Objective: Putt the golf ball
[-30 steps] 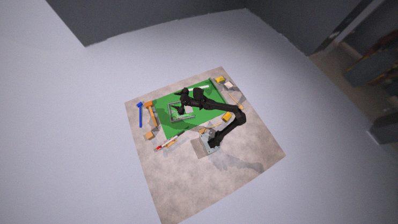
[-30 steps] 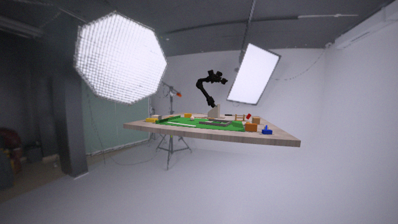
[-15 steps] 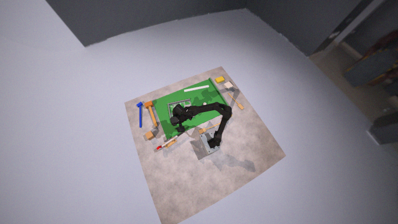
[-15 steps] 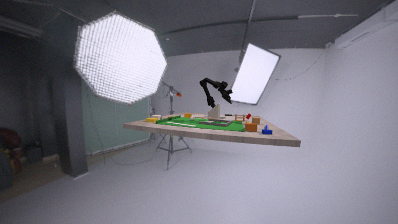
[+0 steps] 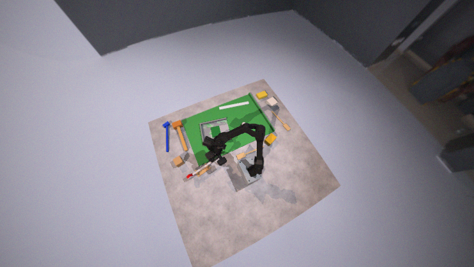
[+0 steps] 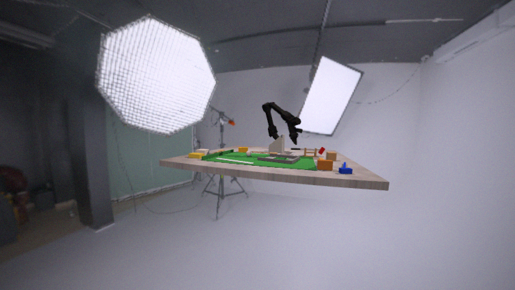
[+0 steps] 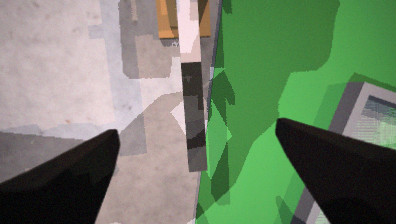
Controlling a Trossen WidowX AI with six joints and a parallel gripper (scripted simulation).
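The red putter lies 110 mm to the left of my gripper tip, 40 mm below it and 30 mm behind it. Also, from my gripper tip: green mat: 270 mm ahead, 210 mm to the right, 100 mm below; golf ball: 350 mm to the right, 210 mm ahead, 70 mm below; wooden frame: 130 mm to the left, 70 mm below, 30 mm behind.
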